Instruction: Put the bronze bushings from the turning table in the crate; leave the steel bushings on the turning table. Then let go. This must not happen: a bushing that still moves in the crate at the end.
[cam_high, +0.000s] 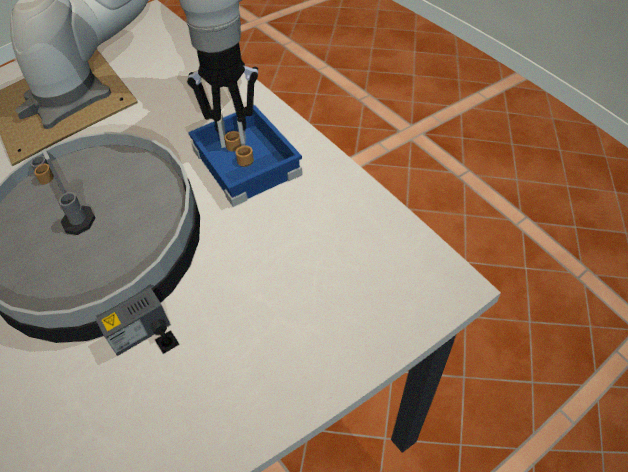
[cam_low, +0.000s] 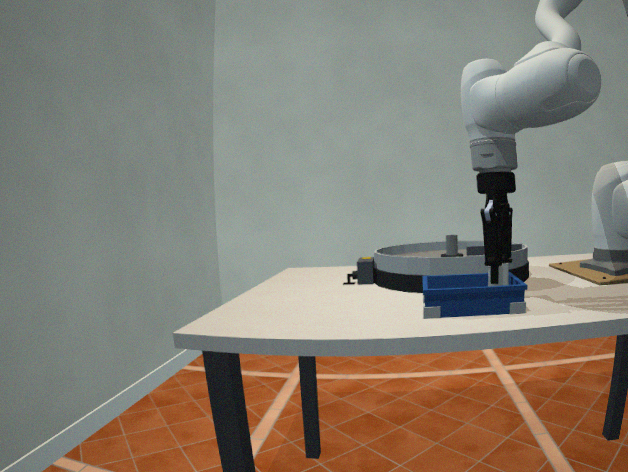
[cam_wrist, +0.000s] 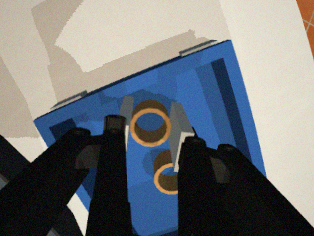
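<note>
Right now the crate is 50 mm ahead of my hand, 10 mm to the right of it and 20 mm below it.
</note>
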